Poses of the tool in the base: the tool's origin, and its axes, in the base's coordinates. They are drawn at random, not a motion.
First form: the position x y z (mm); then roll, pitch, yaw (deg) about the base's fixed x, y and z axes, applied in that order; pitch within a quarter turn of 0, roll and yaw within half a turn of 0.
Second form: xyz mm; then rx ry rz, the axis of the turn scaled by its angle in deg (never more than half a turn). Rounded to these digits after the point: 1 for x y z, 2 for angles.
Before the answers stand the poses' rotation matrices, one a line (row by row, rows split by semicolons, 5 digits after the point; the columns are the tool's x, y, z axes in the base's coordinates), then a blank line. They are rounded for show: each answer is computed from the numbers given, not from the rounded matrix.
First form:
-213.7 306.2 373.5 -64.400 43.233 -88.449
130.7 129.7 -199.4 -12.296 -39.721 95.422
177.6 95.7 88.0 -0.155 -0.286 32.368
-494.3 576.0 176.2 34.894 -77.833 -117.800
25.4 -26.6 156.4 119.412 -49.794 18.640
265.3 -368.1 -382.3 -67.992 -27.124 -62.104
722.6 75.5 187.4 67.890 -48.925 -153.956
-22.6 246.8 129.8 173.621 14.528 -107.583
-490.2 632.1 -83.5 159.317 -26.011 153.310
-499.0 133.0 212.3 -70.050 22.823 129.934
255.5 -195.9 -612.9 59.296 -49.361 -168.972
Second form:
0.01972 0.41521 0.90951; -0.72831 0.62919 -0.27145; -0.68497 -0.65705 0.31481
-0.07268 -0.98555 -0.15301; 0.76572 0.04316 -0.64172; 0.63905 -0.16380 0.75152
0.84462 -0.53534 -0.00566; 0.53535 0.84463 -0.00039; 0.00499 -0.00271 0.99998
-0.09830 0.98635 -0.13209; -0.18644 0.11213 0.97605; 0.97754 0.12057 0.17287
0.61168 -0.47343 0.63381; 0.20633 -0.67797 -0.70554; 0.76373 0.56233 -0.31701
0.41641 0.52896 0.73946; -0.78660 -0.19825 0.58477; 0.45592 -0.82517 0.33352
-0.59033 0.79275 -0.15185; -0.28848 -0.03152 0.95697; 0.75385 0.60873 0.24730
-0.29243 -0.95580 -0.03060; -0.92280 0.27365 0.27122; -0.25085 0.10755 -0.96203
-0.80295 0.55860 -0.20792; 0.40367 0.76629 0.49985; 0.43854 0.31742 -0.84079
-0.59165 -0.02758 -0.80572; 0.70675 -0.49859 -0.50190; -0.38789 -0.86640 0.31449
-0.63926 0.73808 0.21583; -0.12458 -0.37637 0.91806; 0.75883 0.55999 0.33255

-213.7 306.2 373.5 -17.56 72.59 -52.06
130.7 129.7 -199.4 23.65 -39.19 86.64
177.6 95.7 88.0 -0.07 -0.32 32.37
-494.3 576.0 176.2 -53.37 -69.23 -73.17
25.4 -26.6 156.4 117.41 -12.03 62.95
265.3 -368.1 -382.3 -74.47 14.98 -69.49
722.6 75.5 187.4 -31.98 -83.17 -99.29
-22.6 246.8 129.8 -101.89 137.11 20.54
-490.2 632.1 -83.5 -42.30 -149.89 -35.92
-499.0 133.0 212.3 -60.45 -69.30 121.79
255.5 -195.9 -612.9 -48.82 -74.03 -117.62

